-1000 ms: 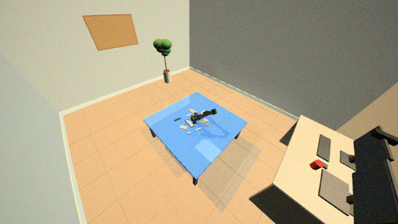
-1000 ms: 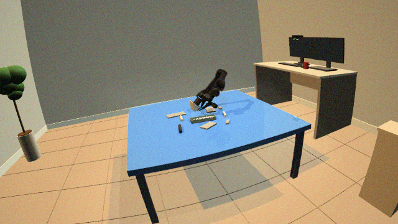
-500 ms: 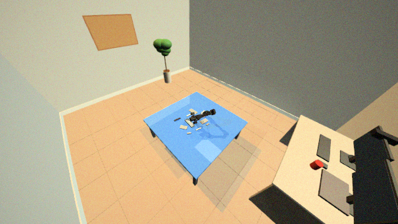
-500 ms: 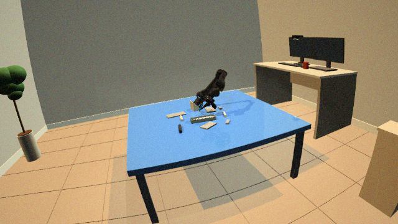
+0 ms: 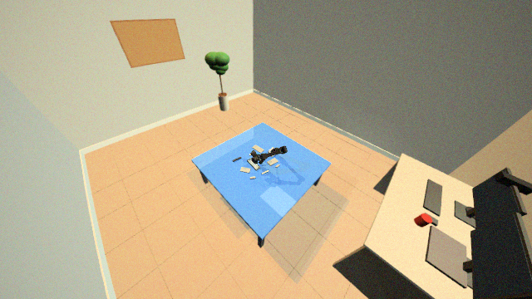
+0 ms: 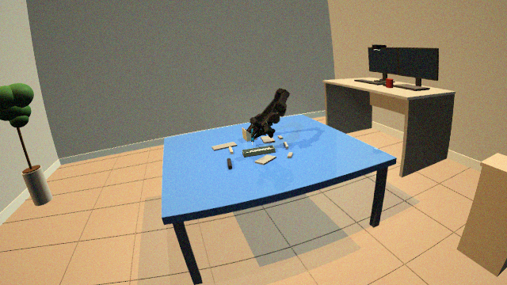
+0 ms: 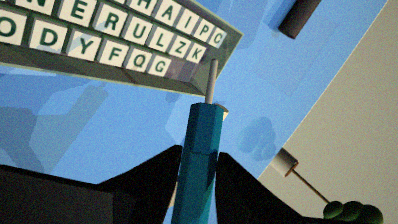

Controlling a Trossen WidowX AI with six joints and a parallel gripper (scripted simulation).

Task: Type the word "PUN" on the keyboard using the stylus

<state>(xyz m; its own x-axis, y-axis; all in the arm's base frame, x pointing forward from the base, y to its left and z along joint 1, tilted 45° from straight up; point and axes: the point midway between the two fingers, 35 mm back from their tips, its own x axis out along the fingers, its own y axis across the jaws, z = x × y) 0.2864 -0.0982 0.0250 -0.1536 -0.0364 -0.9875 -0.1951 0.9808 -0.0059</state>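
My gripper tip is now 10 mm short of the stylus and 10 mm above it. Round my gripper tip: stylus tip: 30 mm below, 30 mm ahead, 20 mm to the right; dark cylinder: 200 mm to the right, 120 mm ahead, 80 mm below.
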